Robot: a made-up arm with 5 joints. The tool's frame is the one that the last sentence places.
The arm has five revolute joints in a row. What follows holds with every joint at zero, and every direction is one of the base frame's.
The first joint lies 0.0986 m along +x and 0.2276 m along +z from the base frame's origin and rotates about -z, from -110 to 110 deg.
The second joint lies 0.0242 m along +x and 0.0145 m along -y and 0.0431 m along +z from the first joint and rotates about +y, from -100 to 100 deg.
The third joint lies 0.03 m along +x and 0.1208 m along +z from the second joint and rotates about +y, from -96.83 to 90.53 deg.
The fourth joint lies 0.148 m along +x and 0.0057 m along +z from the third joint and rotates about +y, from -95 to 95 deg.
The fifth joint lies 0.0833 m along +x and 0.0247 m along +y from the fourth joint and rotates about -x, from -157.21 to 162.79 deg.
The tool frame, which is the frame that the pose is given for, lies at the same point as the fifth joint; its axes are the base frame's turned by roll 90, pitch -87.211 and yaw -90 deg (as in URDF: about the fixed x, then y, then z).
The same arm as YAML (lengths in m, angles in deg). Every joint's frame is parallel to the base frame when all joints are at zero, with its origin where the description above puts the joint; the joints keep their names.
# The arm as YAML. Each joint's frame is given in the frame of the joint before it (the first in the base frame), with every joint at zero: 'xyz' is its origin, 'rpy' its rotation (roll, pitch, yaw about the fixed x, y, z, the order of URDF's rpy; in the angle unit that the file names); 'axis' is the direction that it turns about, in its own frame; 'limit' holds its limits. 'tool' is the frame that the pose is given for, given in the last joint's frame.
units:
  length: m
  angle: deg
joints:
  - name: joint 1
    type: revolute
    origin:
      xyz: [0.0986, 0.0, 0.2276]
      rpy: [0.0, 0.0, 0.0]
    axis: [0.0, 0.0, -1.0]
    limit:
      lower: -110.0
      upper: 110.0
  - name: joint 2
    type: revolute
    origin:
      xyz: [0.0242, -0.0145, 0.0431]
      rpy: [0.0, 0.0, 0.0]
    axis: [0.0, 1.0, 0.0]
    limit:
      lower: -100.0
      upper: 100.0
  - name: joint 3
    type: revolute
    origin:
      xyz: [0.03, 0.0, 0.1208]
      rpy: [0.0, 0.0, 0.0]
    axis: [0.0, 1.0, 0.0]
    limit:
      lower: -96.83
      upper: 90.53
  - name: joint 4
    type: revolute
    origin:
      xyz: [0.148, 0.0, 0.0057]
      rpy: [0.0, 0.0, 0.0]
    axis: [0.0, 1.0, 0.0]
    limit:
      lower: -95.0
      upper: 95.0
  - name: joint 5
    type: revolute
    origin:
      xyz: [0.0833, 0.0247, 0.0]
      rpy: [0.0, 0.0, 0.0]
    axis: [-1.0, 0.0, 0.0]
    limit:
      lower: -157.21
      upper: 162.79
tool:
  origin:
    xyz: [0.0, 0.0, 0.0]
    rpy: [90.0, -87.21, -90.0]

